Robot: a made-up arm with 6 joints. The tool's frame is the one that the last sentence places.
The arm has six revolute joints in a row. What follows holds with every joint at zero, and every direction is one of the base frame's.
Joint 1 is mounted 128.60 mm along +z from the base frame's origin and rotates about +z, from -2.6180 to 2.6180 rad.
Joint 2 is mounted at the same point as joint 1 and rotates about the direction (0.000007, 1, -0.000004), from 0.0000 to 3.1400 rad.
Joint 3 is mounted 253.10 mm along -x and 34.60 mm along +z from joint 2 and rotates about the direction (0.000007, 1, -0.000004), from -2.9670 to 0.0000 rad.
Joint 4 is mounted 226.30 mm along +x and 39.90 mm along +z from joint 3 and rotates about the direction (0.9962, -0.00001, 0.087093), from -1.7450 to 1.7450 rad.
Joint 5 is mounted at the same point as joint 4 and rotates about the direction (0.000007, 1, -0.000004), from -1.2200 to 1.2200 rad.
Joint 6 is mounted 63.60 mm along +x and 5.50 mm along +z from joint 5 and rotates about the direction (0.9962, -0.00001, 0.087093), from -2.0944 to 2.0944 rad.
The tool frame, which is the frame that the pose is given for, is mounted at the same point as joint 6; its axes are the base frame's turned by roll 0.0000, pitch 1.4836 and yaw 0.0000 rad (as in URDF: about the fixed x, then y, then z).
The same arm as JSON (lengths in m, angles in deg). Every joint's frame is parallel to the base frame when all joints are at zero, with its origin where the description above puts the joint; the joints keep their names.
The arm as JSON. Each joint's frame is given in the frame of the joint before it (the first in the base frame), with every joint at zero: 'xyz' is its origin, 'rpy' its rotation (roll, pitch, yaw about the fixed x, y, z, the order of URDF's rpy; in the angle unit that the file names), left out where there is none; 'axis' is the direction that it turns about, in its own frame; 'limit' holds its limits. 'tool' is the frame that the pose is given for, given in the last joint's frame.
{"units": {"length": "m", "angle": "deg"}, "joints": [{"name": "joint 1", "type": "revolute", "origin": {"xyz": [0.0, 0.0, 0.1286]}, "axis": [0.0, 0.0, 1.0], "limit": {"lower": -150.0, "upper": 150.0}}, {"name": "joint 2", "type": "revolute", "origin": {"xyz": [0.0, 0.0, 0.0]}, "axis": [0.0, 1.0, 0.0], "limit": {"lower": 0.0, "upper": 179.91}}, {"name": "joint 3", "type": "revolute", "origin": {"xyz": [-0.2531, 0.0, 0.0346]}, "axis": [0.0, 1.0, 0.0], "limit": {"lower": -170.0, "upper": 0.0}}, {"name": "joint 4", "type": "revolute", "origin": {"xyz": [0.2263, 0.0, 0.0399]}, "axis": [0.9962, 0.0, 0.0871], "limit": {"lower": -99.98, "upper": 99.98}}, {"name": "joint 5", "type": "revolute", "origin": {"xyz": [0.0, 0.0, 0.0]}, "axis": [0.0, 1.0, 0.0], "limit": {"lower": -69.9, "upper": 69.9}}, {"name": "joint 6", "type": "revolute", "origin": {"xyz": [0.0636, 0.0, 0.0055]}, "axis": [0.9962, 0.0, 0.0871], "limit": {"lower": -120.0, "upper": 120.0}}], "tool": {"origin": {"xyz": [0.0, 0.0, 0.0], "rpy": [0.0, 85.0, 0.0]}}}
